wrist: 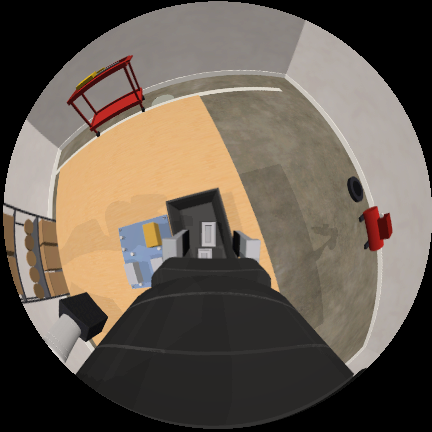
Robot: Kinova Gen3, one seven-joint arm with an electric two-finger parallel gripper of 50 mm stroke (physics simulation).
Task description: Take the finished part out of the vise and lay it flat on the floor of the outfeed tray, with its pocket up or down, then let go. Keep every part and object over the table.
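Seen in the pictures: gripper, between the fingertips: [210, 239]; arm's base, origin of its link: [71, 323].
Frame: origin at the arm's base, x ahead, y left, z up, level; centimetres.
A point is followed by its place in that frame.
The dark outfeed tray [194, 201] {x 57.2, y 25.2, z -12.5 cm} is ahead of and below my gripper in the wrist view. A light grey part [208, 234] {x 57.6, y 15.8, z -11.6 cm} lies flat on the tray floor, its rectangular pocket up, apart from the tray's far wall. A second light grey piece [205, 253] {x 55.3, y 11.7, z -11.6 cm} with a pocket shows nearer the gripper body, which partly hides it. My gripper [210, 239] {x 57.9, y 14.1, z 8.4 cm} is open and empty above the tray, its fingers wide apart to either side of the parts. Two grey blocks [133, 273] {x 34.8, y 12.5, z -10.5 cm} [157, 262] {x 43.1, y 13.5, z -10.5 cm}, which look like vise jaws, stand on the blue plate with no part visible between them.
The blue plate [141, 255] {x 37.4, y 16.7, z -14.1 cm} with small pegs and a yellow block [151, 235] {x 43.9, y 20.4, z -10.6 cm} is left of the tray. A black block-shaped head [83, 316] {x 8.3, y 2.5, z -3.9 cm} on a grey cylinder is at lower left. The table's edge [235, 165] {x 71.7, y 32.1, z -14.9 cm} runs right of the tray, with floor beyond.
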